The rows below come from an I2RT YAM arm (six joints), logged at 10 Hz.
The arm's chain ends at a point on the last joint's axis. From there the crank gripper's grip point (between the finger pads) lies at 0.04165 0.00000 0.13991 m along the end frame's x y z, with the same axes.
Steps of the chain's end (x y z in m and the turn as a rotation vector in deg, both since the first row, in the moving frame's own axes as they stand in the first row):
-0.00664, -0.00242, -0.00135, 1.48, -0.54, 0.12
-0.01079, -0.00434, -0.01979, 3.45, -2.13, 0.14
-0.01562, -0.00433, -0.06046, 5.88, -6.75, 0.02
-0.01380, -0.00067, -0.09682, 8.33, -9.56, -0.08
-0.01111, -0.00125, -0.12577, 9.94, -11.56, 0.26
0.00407, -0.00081, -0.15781, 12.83, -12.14, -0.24
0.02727, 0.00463, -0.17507, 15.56, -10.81, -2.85
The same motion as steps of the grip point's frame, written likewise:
-0.00796, -0.00595, -0.00101, 1.48, -0.54, 0.12
-0.01601, -0.01271, -0.01859, 3.45, -2.13, 0.14
-0.03232, -0.01887, -0.05728, 5.88, -6.75, 0.02
-0.03755, -0.02139, -0.09334, 8.33, -9.56, -0.08
-0.03979, -0.02584, -0.12237, 9.94, -11.56, 0.26
-0.02610, -0.03274, -0.15574, 12.83, -12.14, -0.24
-0.00036, -0.03510, -0.17521, 15.56, -10.81, -2.85

